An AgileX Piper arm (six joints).
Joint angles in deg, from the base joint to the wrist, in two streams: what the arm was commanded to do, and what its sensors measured. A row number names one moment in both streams.
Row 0, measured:
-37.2 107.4 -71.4 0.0 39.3 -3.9
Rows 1 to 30, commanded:
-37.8 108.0 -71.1 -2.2 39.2 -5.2
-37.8 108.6 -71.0 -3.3 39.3 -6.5
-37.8 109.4 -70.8 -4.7 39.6 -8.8
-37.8 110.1 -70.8 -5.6 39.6 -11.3
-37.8 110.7 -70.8 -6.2 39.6 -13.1
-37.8 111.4 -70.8 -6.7 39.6 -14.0
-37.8 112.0 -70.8 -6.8 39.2 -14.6
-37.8 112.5 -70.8 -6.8 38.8 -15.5
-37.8 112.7 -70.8 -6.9 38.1 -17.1
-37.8 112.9 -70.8 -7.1 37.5 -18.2
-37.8 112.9 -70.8 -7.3 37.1 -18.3
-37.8 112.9 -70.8 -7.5 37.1 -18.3
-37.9 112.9 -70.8 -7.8 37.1 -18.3
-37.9 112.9 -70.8 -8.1 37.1 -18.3
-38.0 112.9 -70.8 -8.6 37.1 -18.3
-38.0 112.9 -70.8 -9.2 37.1 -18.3
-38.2 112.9 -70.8 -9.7 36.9 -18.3
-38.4 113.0 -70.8 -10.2 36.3 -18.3
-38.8 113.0 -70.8 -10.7 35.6 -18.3
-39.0 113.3 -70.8 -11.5 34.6 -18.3
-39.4 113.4 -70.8 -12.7 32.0 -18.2
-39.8 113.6 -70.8 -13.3 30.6 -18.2
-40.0 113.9 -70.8 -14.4 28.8 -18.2
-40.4 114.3 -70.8 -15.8 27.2 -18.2
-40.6 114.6 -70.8 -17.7 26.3 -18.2
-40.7 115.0 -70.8 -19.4 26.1 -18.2
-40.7 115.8 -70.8 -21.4 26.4 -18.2
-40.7 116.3 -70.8 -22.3 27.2 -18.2
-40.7 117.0 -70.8 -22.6 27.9 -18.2
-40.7 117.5 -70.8 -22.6 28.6 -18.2
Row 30, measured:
-40.5 115.5 -70.8 -19.6 27.6 -17.9
